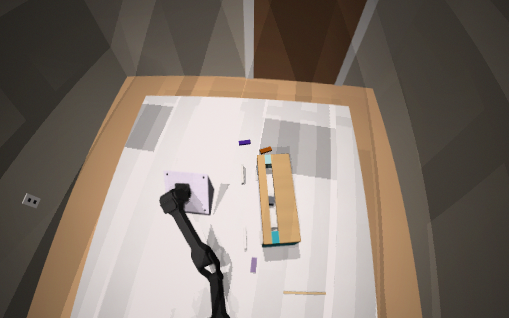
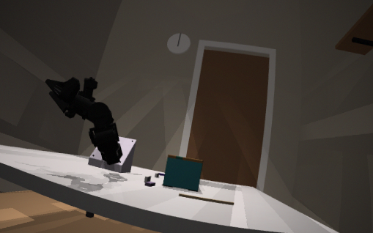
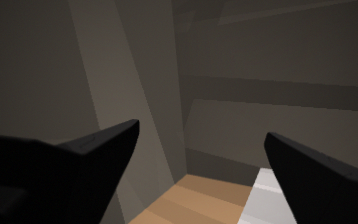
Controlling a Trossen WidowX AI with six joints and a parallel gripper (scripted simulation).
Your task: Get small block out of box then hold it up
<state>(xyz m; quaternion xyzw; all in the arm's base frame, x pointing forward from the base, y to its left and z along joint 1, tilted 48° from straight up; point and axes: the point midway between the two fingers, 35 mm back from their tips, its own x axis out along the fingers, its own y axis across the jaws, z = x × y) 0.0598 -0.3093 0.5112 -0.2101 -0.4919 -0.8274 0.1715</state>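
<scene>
Now: gripper tip 33 cm short of the box, 59 cm to the right of it and 18 cm above it. From my gripper tip the other things lie so: thin wooden stick 50 cm ahead, 21 cm to the left, 24 cm below; then light purple block 29 cm ahead, 32 cm to the left, 24 cm below; then dark grey block 35 cm ahead, 58 cm to the left, 16 cm below.
</scene>
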